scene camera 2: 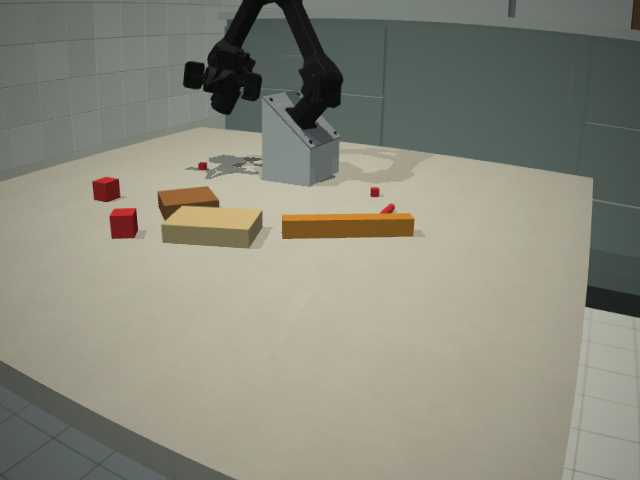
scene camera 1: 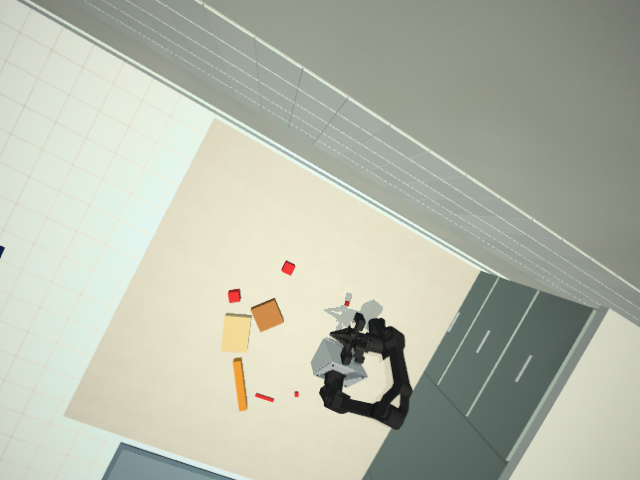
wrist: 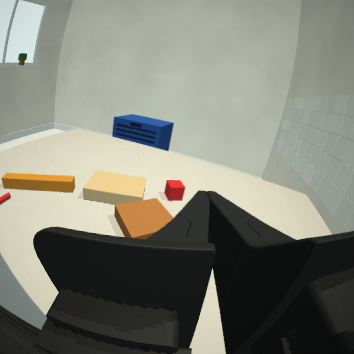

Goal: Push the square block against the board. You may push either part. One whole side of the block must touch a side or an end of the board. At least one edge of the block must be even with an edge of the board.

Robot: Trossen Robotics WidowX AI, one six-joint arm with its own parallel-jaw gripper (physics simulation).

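Places are measured from the arm's base along level axes (x ahead, y left, z up), in metres.
Pixels of known places: gripper, between the fingertips: (scene camera 2: 206, 86) (scene camera 1: 329, 333) (wrist: 204, 198); arm's base, origin of its link: (scene camera 2: 300, 118) (scene camera 1: 335, 374).
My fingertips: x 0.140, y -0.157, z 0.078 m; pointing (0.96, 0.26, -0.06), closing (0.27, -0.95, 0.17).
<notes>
Ahead of a thing's pixels: the offset from my fingertips to its top centre.
The square block {dx +0.189, dy +0.108, dz -0.184 m} (scene camera 1: 267, 315) (scene camera 2: 188, 196) (wrist: 142, 216) is brown and lies flat on the table, turned at an angle to the board. The board {dx +0.261, dy +0.231, dz -0.184 m} (scene camera 1: 236, 333) (scene camera 2: 214, 218) (wrist: 116, 185) is a pale yellow rectangle lying flat. In scene camera 1, the block's left corner is close to the board's upper right corner, with a wedge-shaped gap opening between their facing sides; whether the corners touch I cannot tell. My gripper (scene camera 1: 332, 334) (scene camera 2: 206, 88) (wrist: 204, 198) is shut and empty, raised above the table beside the arm's base, apart from both parts. In the wrist view its fingers hide the block's near right part.
Red cubes {dx +0.343, dy +0.099, dz -0.176 m} (scene camera 1: 234, 296) {dx +0.215, dy -0.101, dz -0.176 m} (scene camera 1: 288, 268) stand near the board and block. An orange bar {dx +0.137, dy +0.420, dz -0.185 m} (scene camera 1: 240, 384) (scene camera 2: 347, 226) (wrist: 38, 183) lies beyond the board's other end. A red rod {dx +0.014, dy +0.436, dz -0.202 m} (scene camera 1: 264, 397) and tiny red cubes {dx -0.100, dy +0.363, dz -0.200 m} (scene camera 1: 296, 394) {dx -0.082, dy -0.088, dz -0.200 m} (scene camera 1: 346, 303) lie nearer the grey base (scene camera 1: 326, 356).
</notes>
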